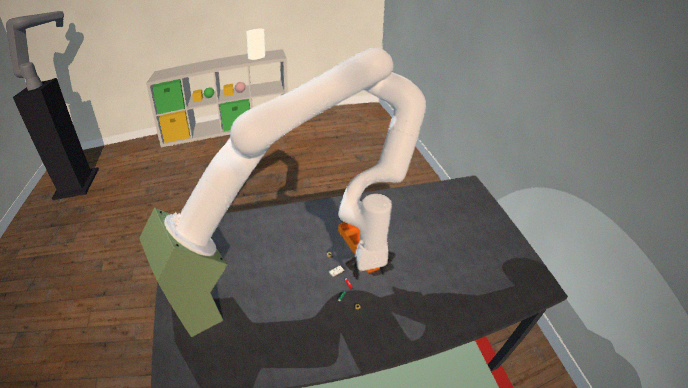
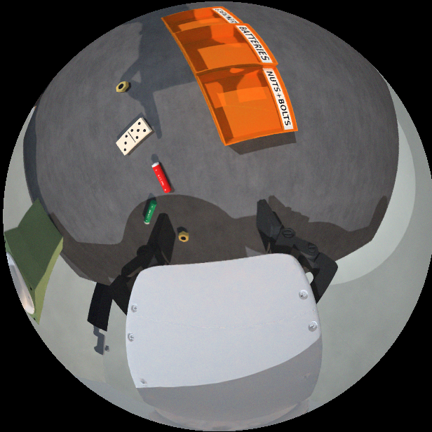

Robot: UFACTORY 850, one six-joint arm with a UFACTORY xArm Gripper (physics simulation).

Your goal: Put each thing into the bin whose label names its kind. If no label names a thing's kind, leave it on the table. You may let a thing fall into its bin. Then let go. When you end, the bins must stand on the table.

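Note:
An orange row of joined bins has labels BATTERIES, NUTS+BOLTS and, foreshortened at the far end, apparently STATIONERY. No item shows inside the visible parts. Two brass nuts lie on the table: one nut beyond the white domino, the other nut past the green battery. A red battery lies between domino and green battery. My gripper is open and empty, above the table near the NUTS+BOLTS end; the arm partly hides the bins.
The dark table carries the green arm base at its left. A shelf unit stands by the back wall, and a second arm on a black pedestal stands at the far left.

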